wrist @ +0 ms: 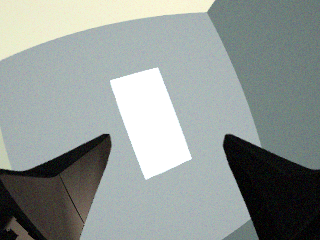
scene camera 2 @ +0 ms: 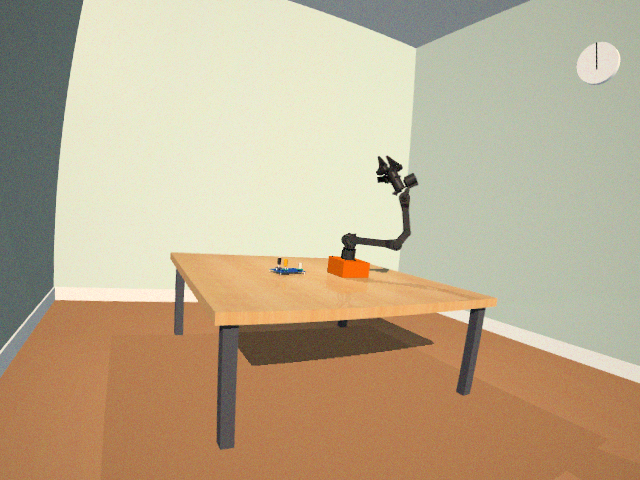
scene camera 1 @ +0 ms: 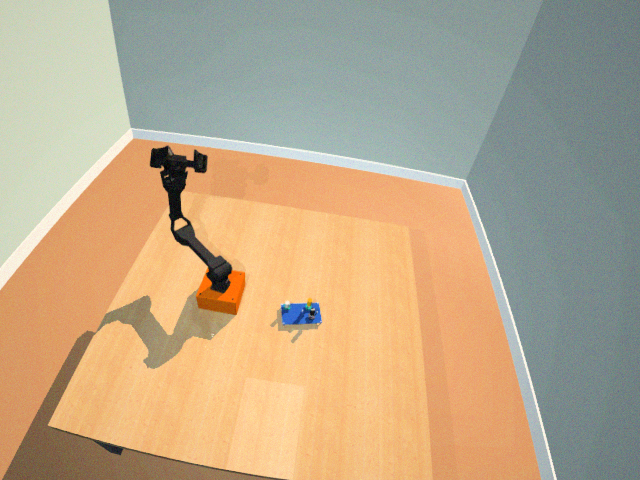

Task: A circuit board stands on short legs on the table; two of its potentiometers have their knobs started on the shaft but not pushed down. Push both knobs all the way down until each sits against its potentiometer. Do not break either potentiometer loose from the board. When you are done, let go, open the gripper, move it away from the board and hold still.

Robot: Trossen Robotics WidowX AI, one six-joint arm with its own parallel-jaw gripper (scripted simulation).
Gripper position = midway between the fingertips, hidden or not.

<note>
My gripper (scene camera 1: 181, 148) is open, holding nothing.
My gripper is seen too in the wrist view (wrist: 168, 140).
</note>
